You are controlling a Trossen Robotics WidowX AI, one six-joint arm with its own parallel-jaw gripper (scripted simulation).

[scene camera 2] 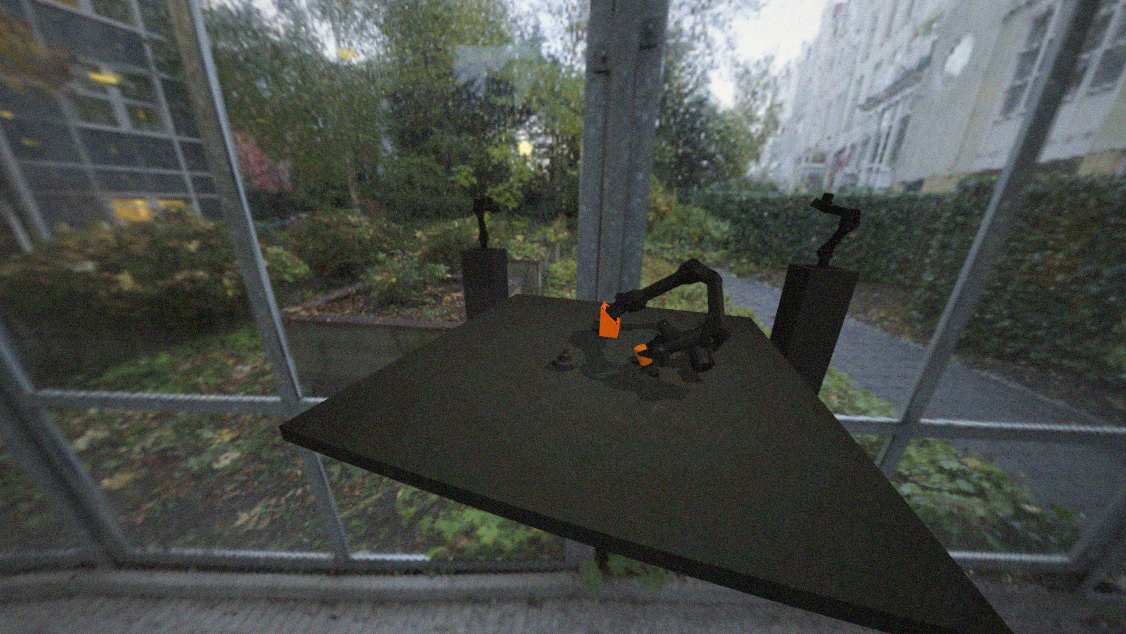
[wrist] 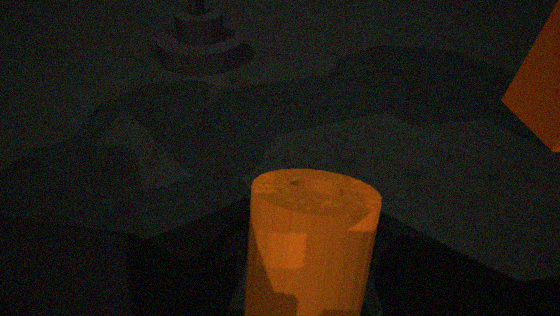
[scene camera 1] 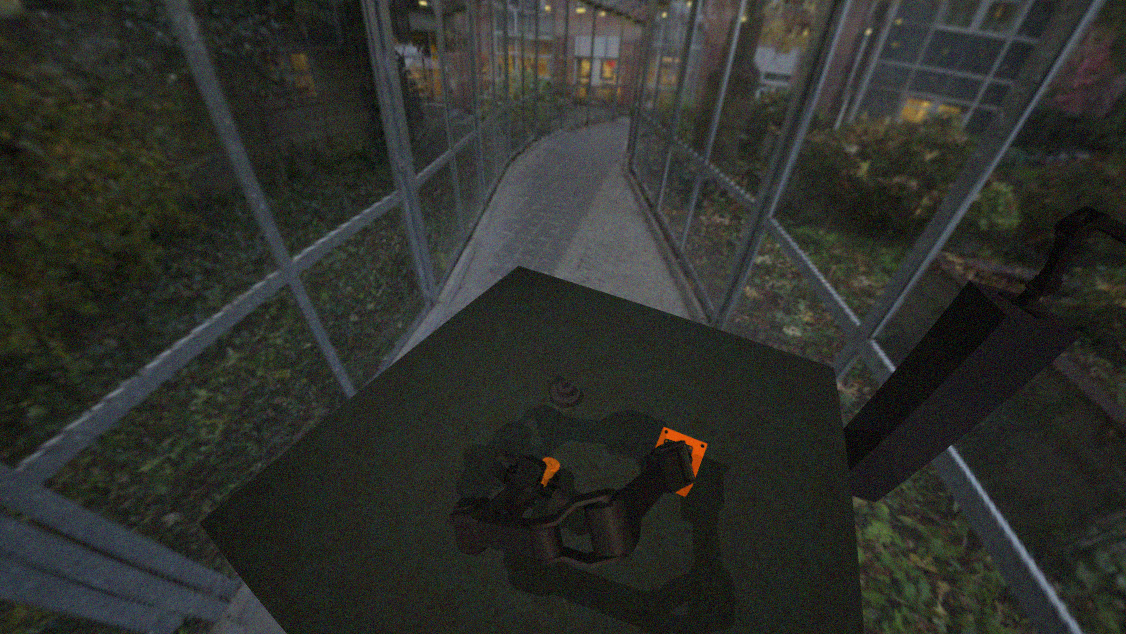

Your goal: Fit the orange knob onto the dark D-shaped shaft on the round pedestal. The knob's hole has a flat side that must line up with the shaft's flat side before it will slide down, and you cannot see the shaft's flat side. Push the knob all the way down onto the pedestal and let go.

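The gripper appears in the pictures, the wrist view and scene camera 2 among them, and an orange knob can be seen in the pictures too.
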